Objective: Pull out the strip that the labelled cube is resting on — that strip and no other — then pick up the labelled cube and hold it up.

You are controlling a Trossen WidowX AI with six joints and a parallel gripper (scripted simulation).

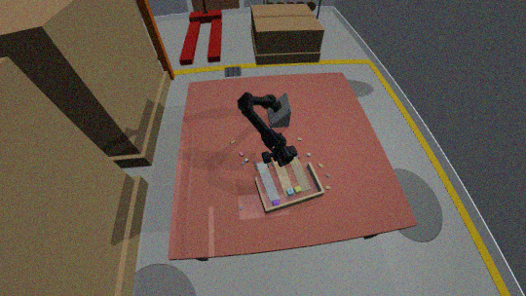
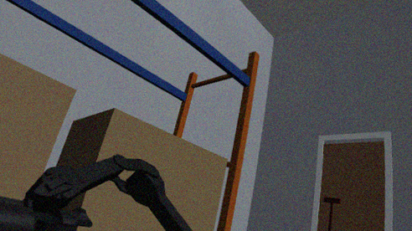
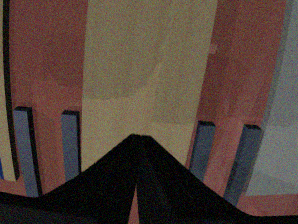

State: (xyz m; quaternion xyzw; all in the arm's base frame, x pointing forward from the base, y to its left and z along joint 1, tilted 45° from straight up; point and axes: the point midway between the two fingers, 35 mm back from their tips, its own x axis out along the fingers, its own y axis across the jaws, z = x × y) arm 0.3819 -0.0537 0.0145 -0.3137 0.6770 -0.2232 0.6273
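My gripper tip is now 90 mm short of the tan strip, 10 mm to the right of it and 20 mm above it. From my gripper tip the other things lie so: cube 190 mm ahead, 30 mm to the left.
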